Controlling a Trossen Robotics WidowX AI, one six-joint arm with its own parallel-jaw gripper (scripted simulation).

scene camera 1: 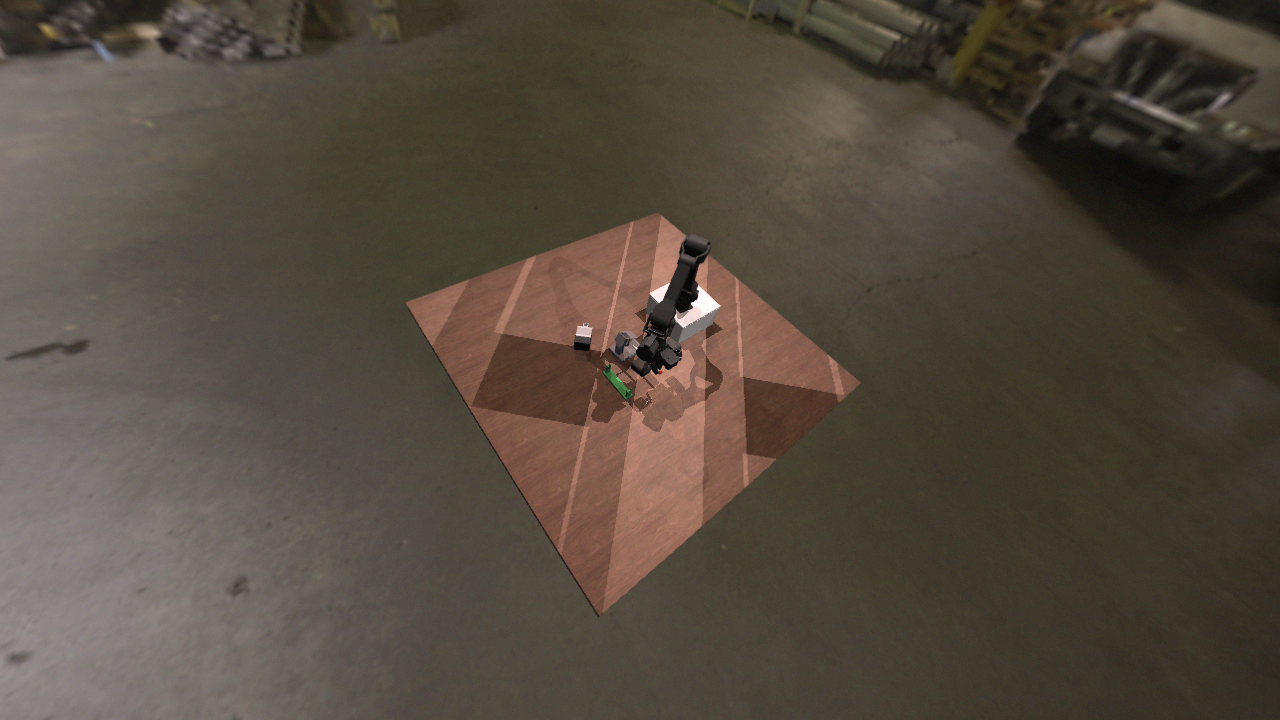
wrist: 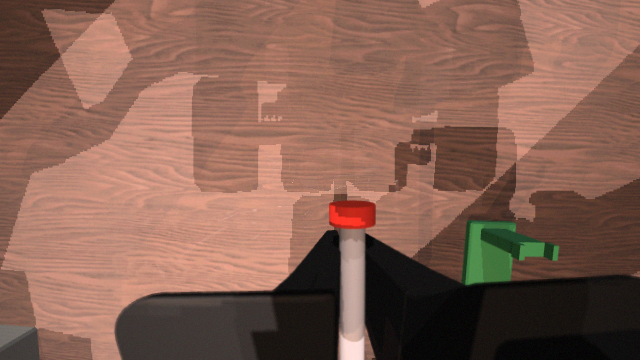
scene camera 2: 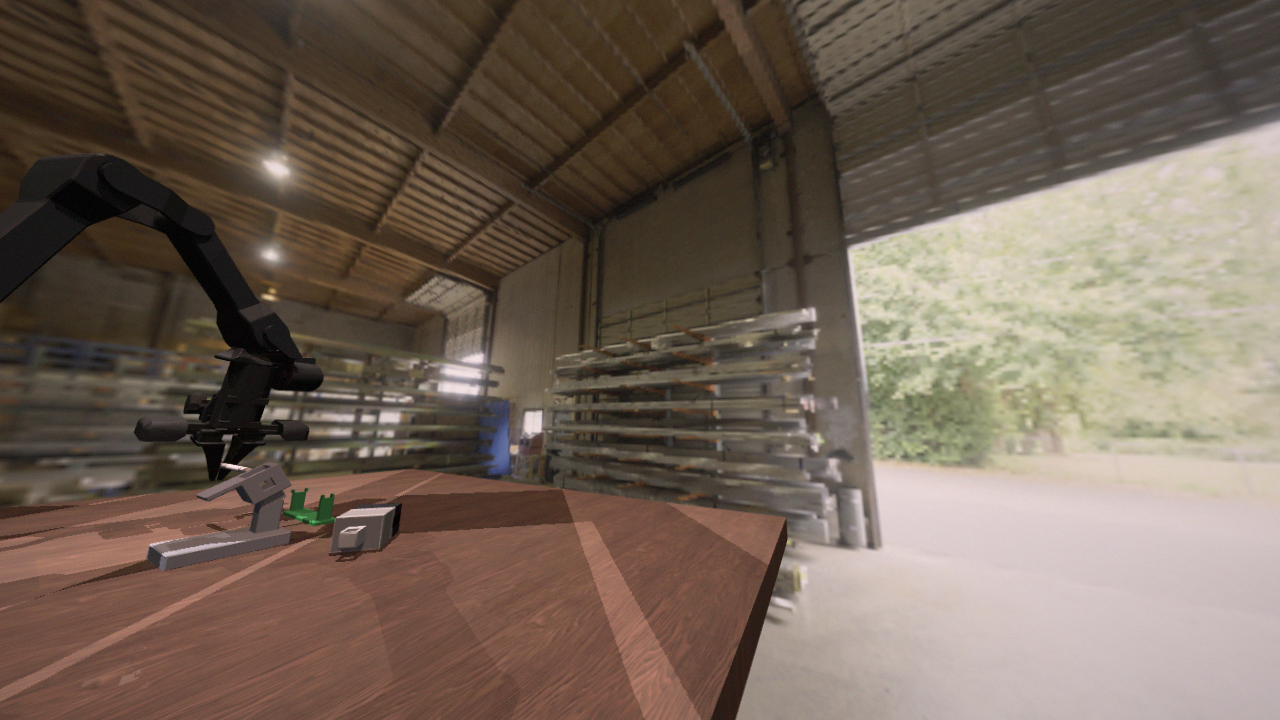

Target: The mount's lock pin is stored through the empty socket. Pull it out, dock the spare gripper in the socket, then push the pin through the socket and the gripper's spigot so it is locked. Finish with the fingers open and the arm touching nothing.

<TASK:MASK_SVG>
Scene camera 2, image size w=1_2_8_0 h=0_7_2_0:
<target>gripper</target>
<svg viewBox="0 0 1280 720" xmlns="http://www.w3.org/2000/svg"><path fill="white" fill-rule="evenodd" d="M134 431L139 441L176 442L185 437L186 434L193 434L190 435L190 439L196 446L203 447L207 460L209 479L214 481L216 475L218 475L218 480L222 480L231 471L220 468L226 444L222 441L223 435L233 435L230 448L223 463L237 465L253 449L265 446L266 442L263 441L263 438L266 435L280 435L285 441L305 441L309 434L309 427L299 420L275 419L271 424L261 424L260 419L265 405L269 403L270 399L268 397L270 392L245 391L221 386L218 393L213 394L211 400L207 400L206 395L187 395L183 413L200 414L199 420L202 423L188 423L183 417L146 415L137 421Z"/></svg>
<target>spare gripper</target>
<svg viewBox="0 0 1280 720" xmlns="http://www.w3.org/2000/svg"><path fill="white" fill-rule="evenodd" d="M402 503L360 504L336 517L331 537L330 553L380 549L398 532Z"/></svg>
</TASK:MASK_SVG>
